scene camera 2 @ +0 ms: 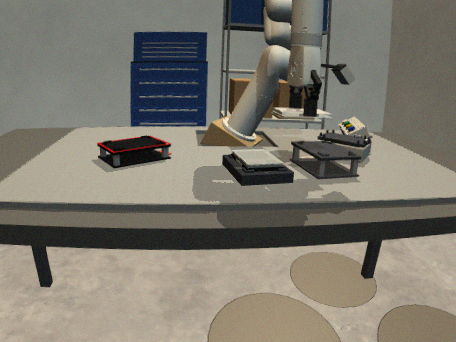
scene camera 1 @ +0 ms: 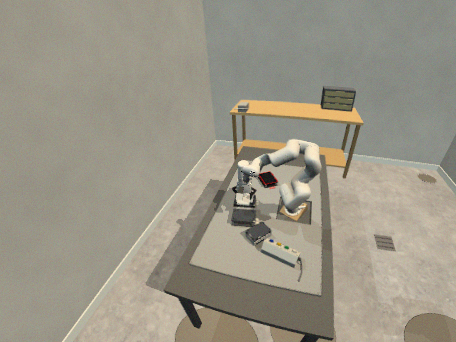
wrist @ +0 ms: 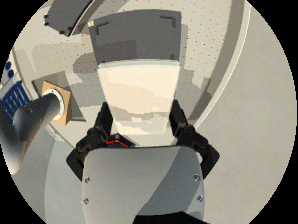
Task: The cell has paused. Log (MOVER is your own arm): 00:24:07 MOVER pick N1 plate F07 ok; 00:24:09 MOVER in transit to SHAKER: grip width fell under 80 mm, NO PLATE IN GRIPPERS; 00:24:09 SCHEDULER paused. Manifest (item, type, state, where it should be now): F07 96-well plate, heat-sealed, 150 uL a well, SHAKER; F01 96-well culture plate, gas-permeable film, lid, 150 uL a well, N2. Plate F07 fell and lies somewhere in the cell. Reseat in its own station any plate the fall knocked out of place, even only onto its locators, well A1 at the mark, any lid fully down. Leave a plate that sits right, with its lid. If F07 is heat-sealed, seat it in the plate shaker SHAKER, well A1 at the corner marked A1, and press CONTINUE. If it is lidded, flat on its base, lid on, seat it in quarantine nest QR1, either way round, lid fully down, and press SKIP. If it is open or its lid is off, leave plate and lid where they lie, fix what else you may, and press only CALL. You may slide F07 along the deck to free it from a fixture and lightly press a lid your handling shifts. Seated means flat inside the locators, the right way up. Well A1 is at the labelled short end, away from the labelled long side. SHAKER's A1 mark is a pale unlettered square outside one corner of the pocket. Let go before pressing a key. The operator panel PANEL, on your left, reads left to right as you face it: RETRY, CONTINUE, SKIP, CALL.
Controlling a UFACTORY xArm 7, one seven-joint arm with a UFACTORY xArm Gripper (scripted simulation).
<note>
The pictures show: the gripper and a pale plate.
The gripper shows as well in the wrist view.
</note>
